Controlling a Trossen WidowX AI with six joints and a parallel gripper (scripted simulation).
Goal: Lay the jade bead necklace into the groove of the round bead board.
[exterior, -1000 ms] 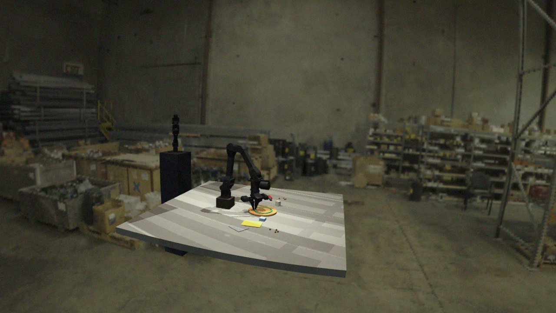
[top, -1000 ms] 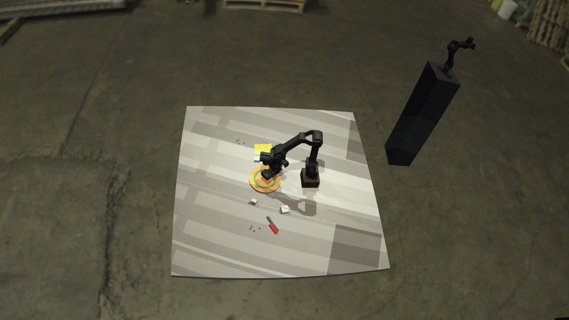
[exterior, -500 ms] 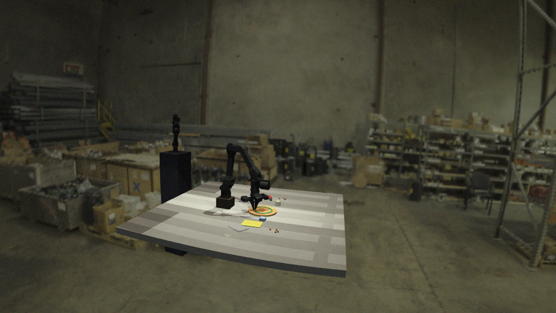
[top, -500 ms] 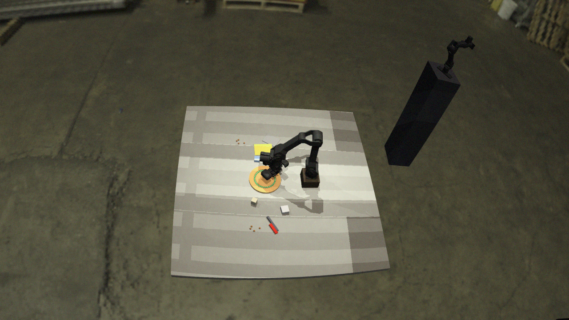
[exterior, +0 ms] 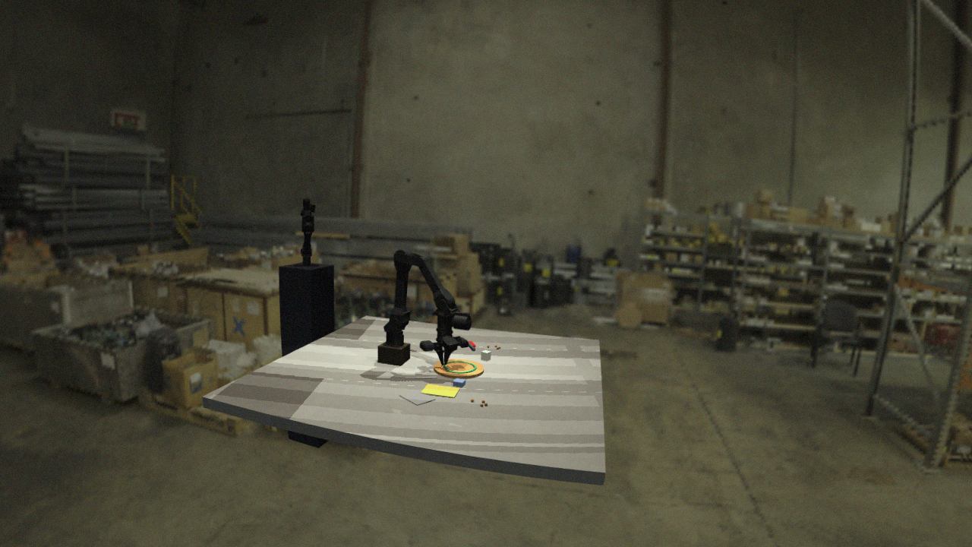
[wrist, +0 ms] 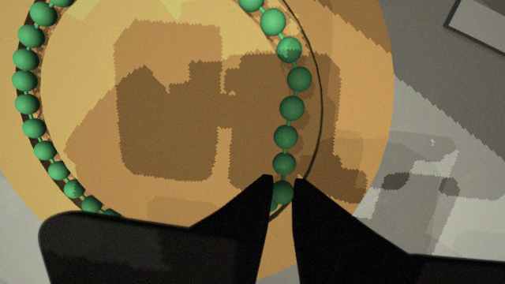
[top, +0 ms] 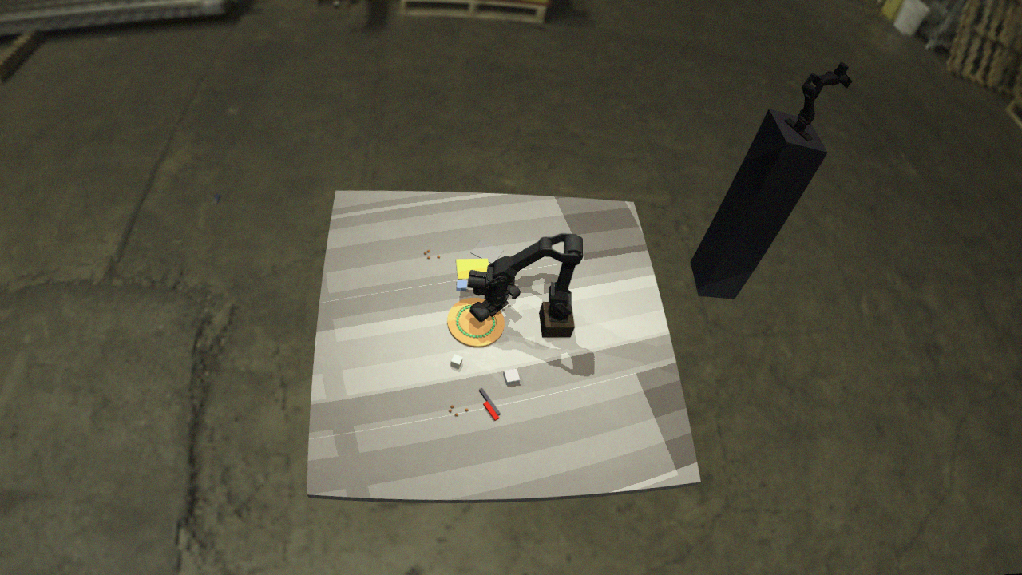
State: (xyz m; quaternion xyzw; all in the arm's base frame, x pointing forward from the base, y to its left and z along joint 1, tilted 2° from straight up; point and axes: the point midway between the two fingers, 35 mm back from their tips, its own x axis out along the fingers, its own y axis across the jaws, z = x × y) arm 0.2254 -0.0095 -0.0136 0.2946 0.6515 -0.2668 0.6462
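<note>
My gripper tip is now 130 mm to the left of the white strip, 40 mm past it and 20 mm above it. Also, from my gripper tip: yellow pad 210 mm to the right, 70 mm ahead, 20 mm below; then blue block 130 mm to the right, 110 mm ahead, 10 mm below; then cream cube 200 mm to the left, 120 mm ahead.
</note>
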